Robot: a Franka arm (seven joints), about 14 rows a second.
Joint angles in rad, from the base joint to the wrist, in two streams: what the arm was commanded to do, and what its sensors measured. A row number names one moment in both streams.
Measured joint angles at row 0: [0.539, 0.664, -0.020, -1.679, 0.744, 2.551, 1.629]
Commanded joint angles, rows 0 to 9: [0.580, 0.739, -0.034, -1.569, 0.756, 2.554, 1.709]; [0.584, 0.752, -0.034, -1.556, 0.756, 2.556, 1.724]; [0.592, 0.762, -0.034, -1.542, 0.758, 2.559, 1.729]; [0.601, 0.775, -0.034, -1.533, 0.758, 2.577, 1.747]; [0.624, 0.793, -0.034, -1.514, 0.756, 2.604, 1.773]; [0.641, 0.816, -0.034, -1.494, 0.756, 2.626, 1.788]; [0.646, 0.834, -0.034, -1.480, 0.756, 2.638, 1.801]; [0.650, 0.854, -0.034, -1.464, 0.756, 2.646, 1.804]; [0.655, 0.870, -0.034, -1.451, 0.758, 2.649, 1.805]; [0.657, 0.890, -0.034, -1.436, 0.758, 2.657, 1.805]
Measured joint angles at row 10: [0.642, 0.829, -0.019, -1.508, 0.744, 2.639, 1.780]
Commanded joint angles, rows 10 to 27: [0.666, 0.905, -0.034, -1.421, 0.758, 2.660, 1.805]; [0.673, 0.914, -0.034, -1.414, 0.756, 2.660, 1.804]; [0.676, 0.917, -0.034, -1.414, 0.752, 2.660, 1.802]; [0.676, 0.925, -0.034, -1.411, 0.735, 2.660, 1.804]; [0.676, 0.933, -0.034, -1.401, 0.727, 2.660, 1.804]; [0.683, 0.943, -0.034, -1.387, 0.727, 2.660, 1.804]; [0.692, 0.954, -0.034, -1.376, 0.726, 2.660, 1.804]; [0.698, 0.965, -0.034, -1.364, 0.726, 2.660, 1.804]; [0.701, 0.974, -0.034, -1.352, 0.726, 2.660, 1.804]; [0.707, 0.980, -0.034, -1.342, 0.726, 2.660, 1.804]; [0.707, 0.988, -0.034, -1.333, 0.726, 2.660, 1.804]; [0.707, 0.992, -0.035, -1.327, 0.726, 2.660, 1.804]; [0.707, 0.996, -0.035, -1.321, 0.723, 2.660, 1.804]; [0.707, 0.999, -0.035, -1.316, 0.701, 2.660, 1.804]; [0.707, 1.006, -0.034, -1.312, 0.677, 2.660, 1.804]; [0.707, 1.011, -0.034, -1.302, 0.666, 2.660, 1.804]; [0.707, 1.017, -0.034, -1.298, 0.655, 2.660, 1.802]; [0.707, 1.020, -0.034, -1.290, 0.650, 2.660, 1.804]
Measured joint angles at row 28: [0.695, 0.985, -0.022, -1.344, 0.677, 2.651, 1.782]
